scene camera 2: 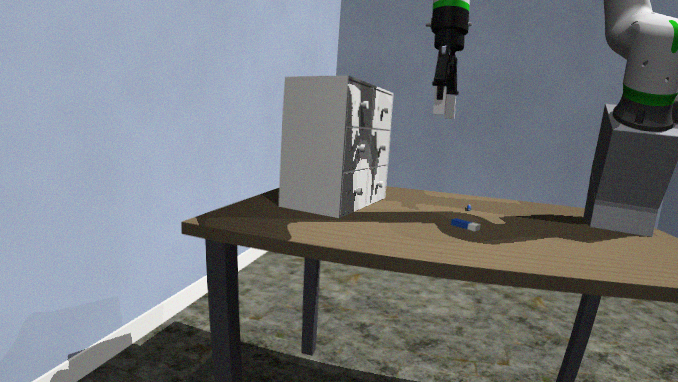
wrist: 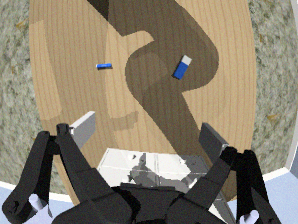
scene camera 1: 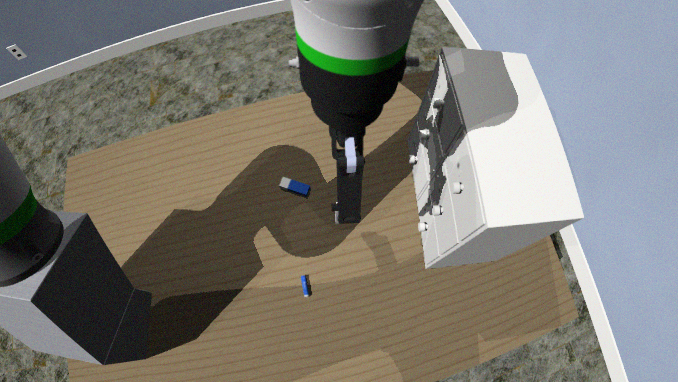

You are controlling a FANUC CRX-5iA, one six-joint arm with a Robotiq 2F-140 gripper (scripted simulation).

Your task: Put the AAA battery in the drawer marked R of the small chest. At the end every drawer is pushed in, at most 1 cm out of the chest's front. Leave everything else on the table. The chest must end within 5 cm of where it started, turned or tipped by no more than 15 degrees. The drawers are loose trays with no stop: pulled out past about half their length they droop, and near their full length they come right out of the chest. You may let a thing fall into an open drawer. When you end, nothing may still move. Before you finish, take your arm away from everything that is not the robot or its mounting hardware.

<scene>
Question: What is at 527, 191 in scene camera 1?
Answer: A white chest.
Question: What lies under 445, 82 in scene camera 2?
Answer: The gripper.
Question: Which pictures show the gripper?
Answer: Scene camera 2, the wrist view and scene camera 1: all of them.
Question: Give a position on a white chest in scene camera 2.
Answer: At 314, 118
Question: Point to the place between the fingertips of the gripper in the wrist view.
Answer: At 148, 127
</scene>
